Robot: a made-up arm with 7 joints.
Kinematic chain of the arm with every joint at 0, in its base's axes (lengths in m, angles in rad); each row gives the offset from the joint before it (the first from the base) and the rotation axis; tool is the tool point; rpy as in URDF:
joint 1: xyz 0 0 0.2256 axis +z
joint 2: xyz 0 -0.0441 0.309 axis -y
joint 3: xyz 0 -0.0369 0.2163 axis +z
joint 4: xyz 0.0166 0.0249 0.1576 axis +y
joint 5: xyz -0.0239 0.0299 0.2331 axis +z
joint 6: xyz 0 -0.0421 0.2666 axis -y
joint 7: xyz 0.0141 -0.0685 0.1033 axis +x
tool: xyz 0 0 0 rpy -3.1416 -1.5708 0
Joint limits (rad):
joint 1: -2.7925..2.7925
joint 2: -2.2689..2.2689
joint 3: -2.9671..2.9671
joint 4: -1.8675..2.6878
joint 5: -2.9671..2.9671
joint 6: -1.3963..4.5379
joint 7: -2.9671..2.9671
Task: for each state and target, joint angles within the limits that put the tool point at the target. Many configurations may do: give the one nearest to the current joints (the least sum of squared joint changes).
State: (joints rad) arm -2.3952 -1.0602 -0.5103 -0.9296 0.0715 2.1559 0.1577
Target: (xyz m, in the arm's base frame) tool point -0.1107 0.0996 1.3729
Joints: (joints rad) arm -2.5465 -0.4216 -0.0391 -0.4779 0.2178 1.6140 0.1577
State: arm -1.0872 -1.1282 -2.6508 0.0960 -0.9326 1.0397 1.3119
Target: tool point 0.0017 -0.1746 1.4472
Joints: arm -1.1038 -0.0984 -2.5896 0.1785 -0.6763 1.4354 1.3119
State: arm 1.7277 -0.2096 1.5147 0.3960 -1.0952 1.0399 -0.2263
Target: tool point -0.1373 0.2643 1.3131
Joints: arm 1.2917 -0.3725 1.5402 0.8973 -1.0685 1.9308 -0.2263
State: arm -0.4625 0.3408 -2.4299 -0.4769 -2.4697 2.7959 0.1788
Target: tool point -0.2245 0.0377 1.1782
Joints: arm -0.2829 0.9085 -2.5606 -0.8679 -2.3980 2.9831 0.1788
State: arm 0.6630 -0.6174 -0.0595 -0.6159 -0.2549 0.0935 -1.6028
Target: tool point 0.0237 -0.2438 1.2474
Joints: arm 0.7708 -0.7049 0.1085 -1.3443 -0.3459 0.1966 -1.6028
